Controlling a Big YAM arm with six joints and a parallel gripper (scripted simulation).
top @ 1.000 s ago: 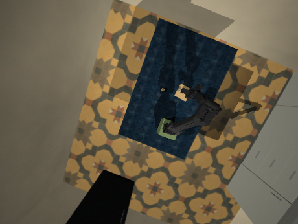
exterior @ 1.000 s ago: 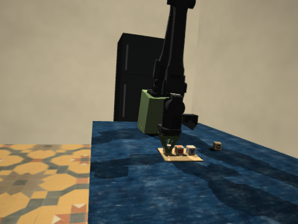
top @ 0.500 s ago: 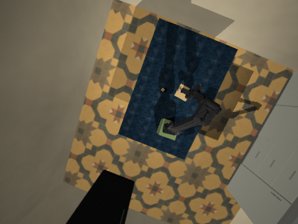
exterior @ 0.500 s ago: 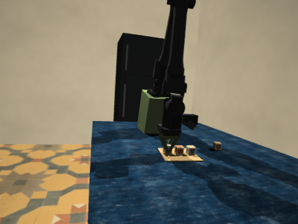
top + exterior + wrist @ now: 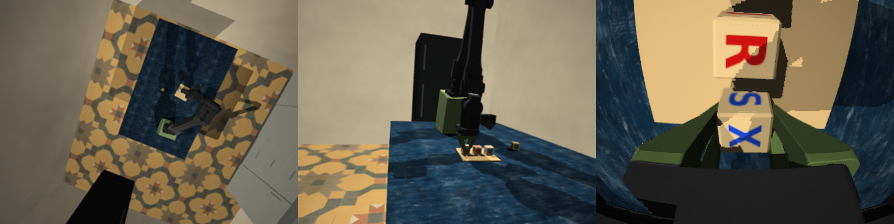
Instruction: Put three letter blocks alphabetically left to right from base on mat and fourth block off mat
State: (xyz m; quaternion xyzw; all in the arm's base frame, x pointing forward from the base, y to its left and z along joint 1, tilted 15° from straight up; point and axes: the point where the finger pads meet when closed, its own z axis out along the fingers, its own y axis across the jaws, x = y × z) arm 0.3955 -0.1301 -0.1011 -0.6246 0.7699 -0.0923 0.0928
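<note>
My gripper is now 50 mm to the right of the tan mat, 20 mm above it and 10 mm short of it.
</note>
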